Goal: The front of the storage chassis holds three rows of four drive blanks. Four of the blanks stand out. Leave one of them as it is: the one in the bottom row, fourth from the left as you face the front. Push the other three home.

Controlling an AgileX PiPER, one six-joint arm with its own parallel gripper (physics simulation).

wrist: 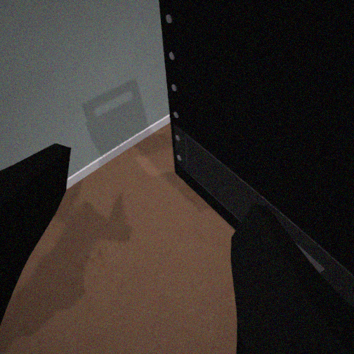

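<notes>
The storage chassis (260, 95) fills the right of the wrist view as a very dark, almost black surface. A column of small pale round spots runs down its left edge, and a dark grey strip runs slanting along its lower part. The rows of drive blanks cannot be made out in the dark, so which ones stand out cannot be told. My gripper (157, 196) is open, with one black finger at the left and the other at the lower right. Nothing shows between the fingers. The right finger overlaps the chassis's lower edge in view; whether it touches is unclear.
A brown surface (165, 285) lies below, with the gripper's shadow on it. A grey-green wall (75, 50) with a pale skirting strip (120, 149) stands behind at the left. A box-shaped shadow with a light slot falls on the wall.
</notes>
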